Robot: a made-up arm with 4 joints. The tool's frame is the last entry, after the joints.
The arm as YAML. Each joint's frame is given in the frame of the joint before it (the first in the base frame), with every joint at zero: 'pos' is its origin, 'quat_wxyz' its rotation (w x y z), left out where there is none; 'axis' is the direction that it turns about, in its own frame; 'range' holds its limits. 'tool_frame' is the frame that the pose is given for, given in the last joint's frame.
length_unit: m
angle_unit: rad
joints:
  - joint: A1
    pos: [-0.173, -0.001, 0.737]
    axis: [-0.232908, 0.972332, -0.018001]
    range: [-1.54, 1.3]
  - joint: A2
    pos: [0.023, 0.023, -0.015]
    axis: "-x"
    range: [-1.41, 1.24]
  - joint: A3
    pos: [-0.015, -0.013, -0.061]
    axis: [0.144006, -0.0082, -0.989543]
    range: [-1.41, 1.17]
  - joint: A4
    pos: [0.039, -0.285, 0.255]
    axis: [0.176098, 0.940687, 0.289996]
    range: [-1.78, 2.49]
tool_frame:
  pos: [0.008, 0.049, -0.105]
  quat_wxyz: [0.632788, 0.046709, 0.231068, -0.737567]
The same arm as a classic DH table. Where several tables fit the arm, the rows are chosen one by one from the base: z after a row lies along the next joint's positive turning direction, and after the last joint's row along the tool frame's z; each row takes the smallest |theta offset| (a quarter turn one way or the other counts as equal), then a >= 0, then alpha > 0; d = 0 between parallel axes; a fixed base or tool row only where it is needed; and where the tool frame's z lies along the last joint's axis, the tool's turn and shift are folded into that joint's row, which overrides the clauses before.
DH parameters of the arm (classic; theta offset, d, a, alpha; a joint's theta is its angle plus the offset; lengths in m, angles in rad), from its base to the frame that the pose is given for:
base (fixed): 0.2351 0.7377 -0.1685 -1.5888
A1: -1.5665 0.0633 -0.0146 1.3357
A2: 1.5606 -0.0047 -0.0125 -1.7153
A3: -1.3434 -0.2561 -0.1378 -1.8435
A4: 0.4478 -0.2646 -0.0327 -1.65
tool (fixed): 1.5704 -0.1105 0 0
Joint limits (rad, base to tool): -1.54..1.3 -1.41..1.24 -1.41..1.17 -1.78..2.49

